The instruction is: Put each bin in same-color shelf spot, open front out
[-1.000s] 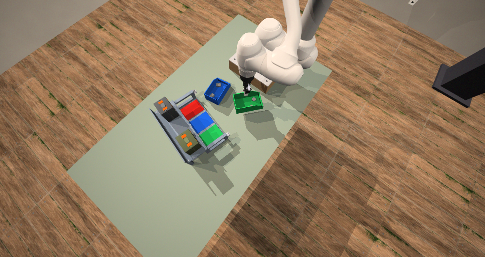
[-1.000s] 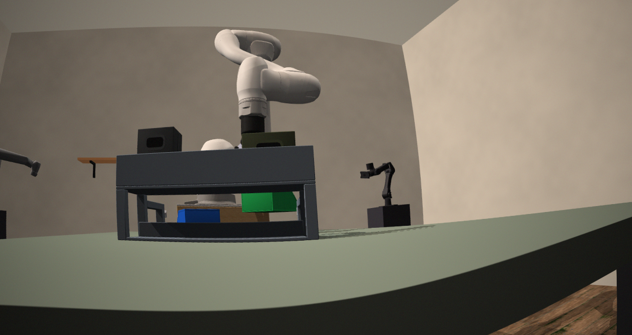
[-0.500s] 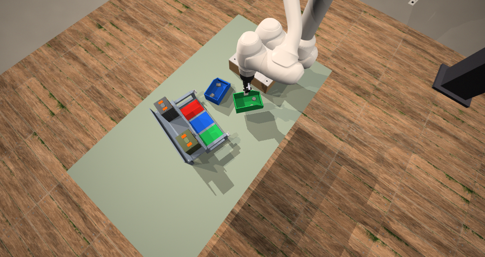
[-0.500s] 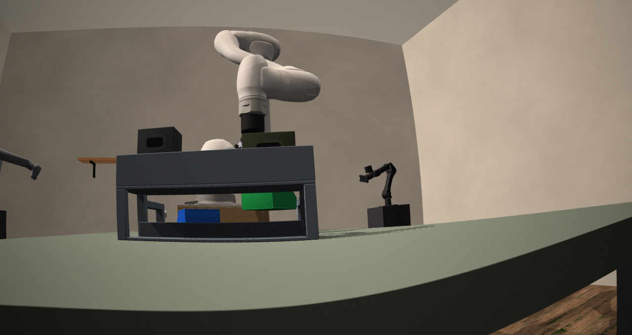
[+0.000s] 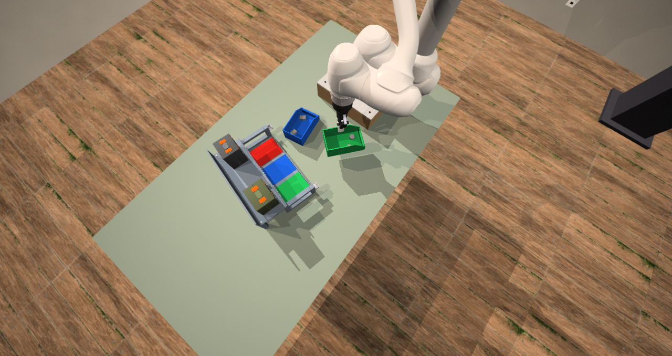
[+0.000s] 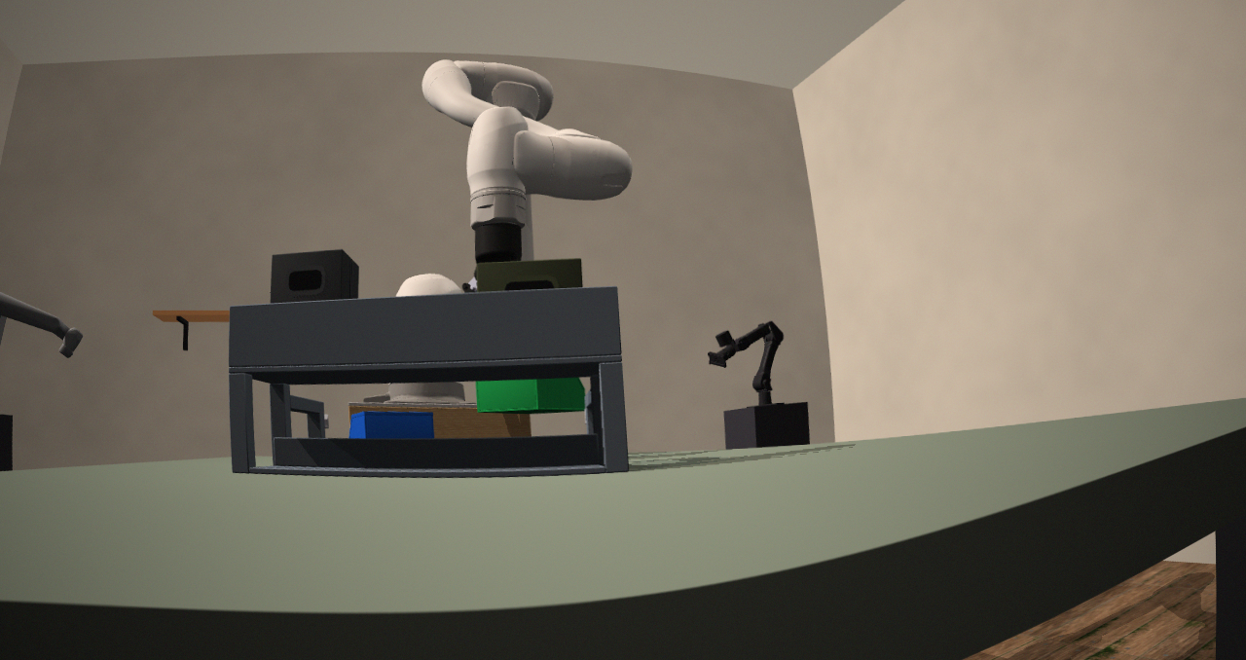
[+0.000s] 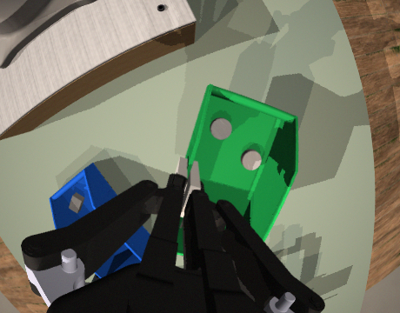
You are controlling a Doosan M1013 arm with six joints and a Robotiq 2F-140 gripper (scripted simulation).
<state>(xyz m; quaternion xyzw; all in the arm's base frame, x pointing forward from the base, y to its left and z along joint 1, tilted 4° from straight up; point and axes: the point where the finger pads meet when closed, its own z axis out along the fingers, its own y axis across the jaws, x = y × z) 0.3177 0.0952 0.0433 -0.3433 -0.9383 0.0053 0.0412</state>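
My gripper is now 30 mm short of the green bin, 40 mm to the right of it and 40 mm above it. From my hand the other things lie so: black box (380 mm ahead, 280 mm to the right, 10 mm above); then olive box (440 mm ahead, 60 mm to the right); then blue bin (50 mm ahead, 190 mm to the right, 120 mm below).
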